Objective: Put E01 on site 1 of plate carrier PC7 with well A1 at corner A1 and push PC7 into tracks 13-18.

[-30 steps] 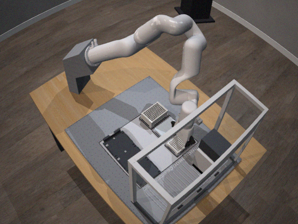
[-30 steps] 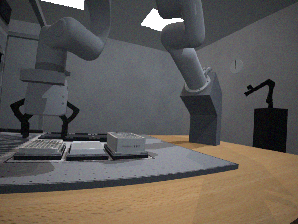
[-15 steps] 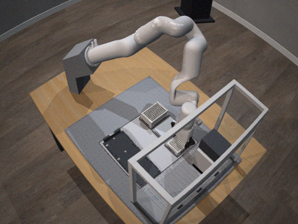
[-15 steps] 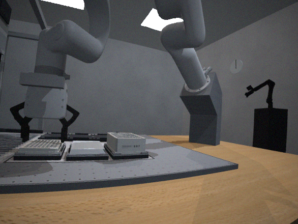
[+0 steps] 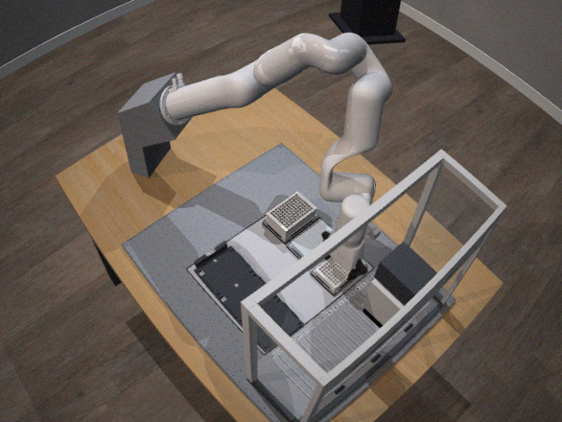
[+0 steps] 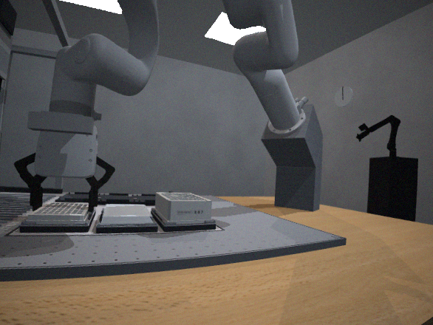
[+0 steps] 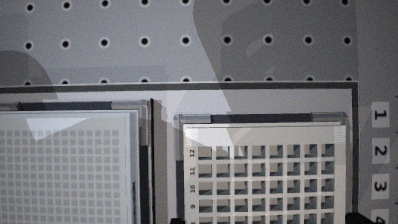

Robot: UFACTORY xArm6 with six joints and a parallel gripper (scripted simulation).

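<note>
My gripper is now 30 mm above the nest. The rest, counted from my hand: plate carrier PC7: 10 mm ahead, 280 mm to the right, 20 mm below.
</note>
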